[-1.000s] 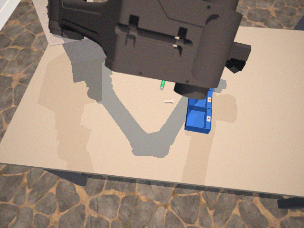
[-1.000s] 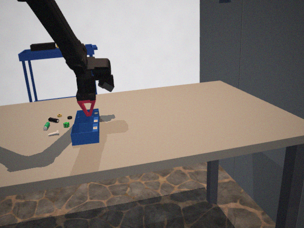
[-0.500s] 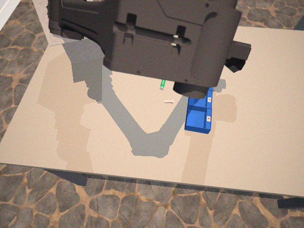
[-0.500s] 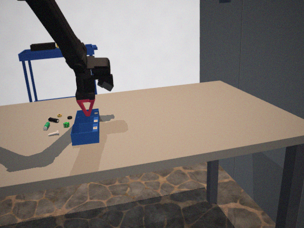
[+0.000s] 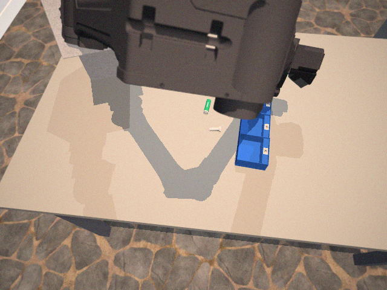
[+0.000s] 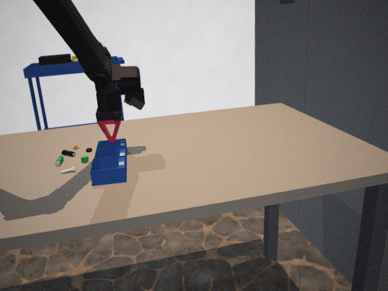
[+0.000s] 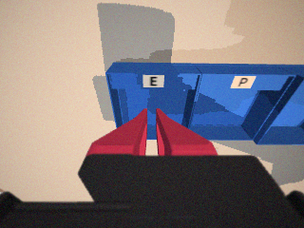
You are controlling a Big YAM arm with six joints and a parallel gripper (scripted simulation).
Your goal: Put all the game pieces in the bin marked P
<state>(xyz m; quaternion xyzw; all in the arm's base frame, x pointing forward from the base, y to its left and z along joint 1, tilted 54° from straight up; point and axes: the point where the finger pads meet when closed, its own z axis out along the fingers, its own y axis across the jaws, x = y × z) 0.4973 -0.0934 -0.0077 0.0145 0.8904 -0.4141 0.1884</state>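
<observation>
Right now my hand is 9 cm past the green die, 4 cm above it and 2 cm to the left of it. From my hand the other things lie so: blue bin 8 cm to the right, 3 cm below, 2 cm behind; then black nut 7 cm behind, 6 cm to the left, 4 cm below; then black battery 13 cm behind, 6 cm to the left, 4 cm below.
</observation>
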